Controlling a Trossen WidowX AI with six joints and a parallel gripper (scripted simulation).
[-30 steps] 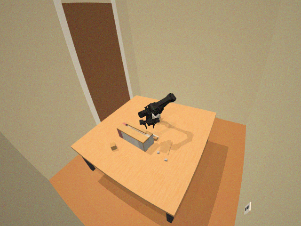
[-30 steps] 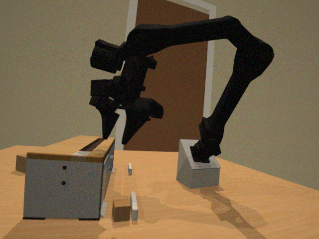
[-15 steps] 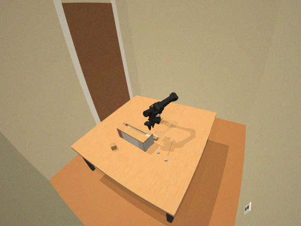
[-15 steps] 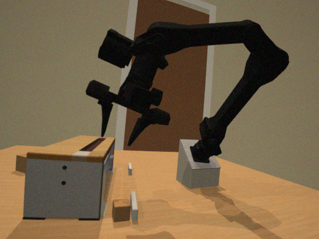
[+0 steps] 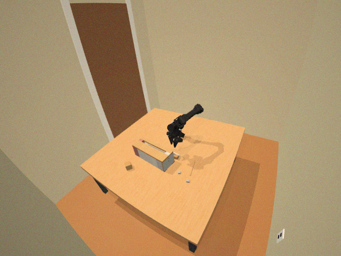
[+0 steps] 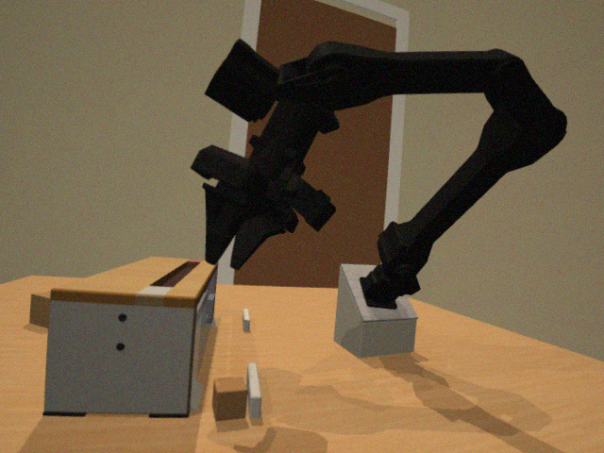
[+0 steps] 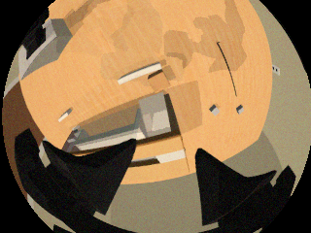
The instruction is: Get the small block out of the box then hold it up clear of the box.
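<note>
Now: the tan block 2 cm behind my gripper tip, 1 cm to the left of it and 15 cm below it. The rest, counted from my gripper tip: thin stick: 3 cm ahead, 19 cm to the left, 16 cm below; box: 4 cm ahead, 18 cm to the right, 10 cm below; brown block: 28 cm ahead, 32 cm to the right, 14 cm below.
</note>
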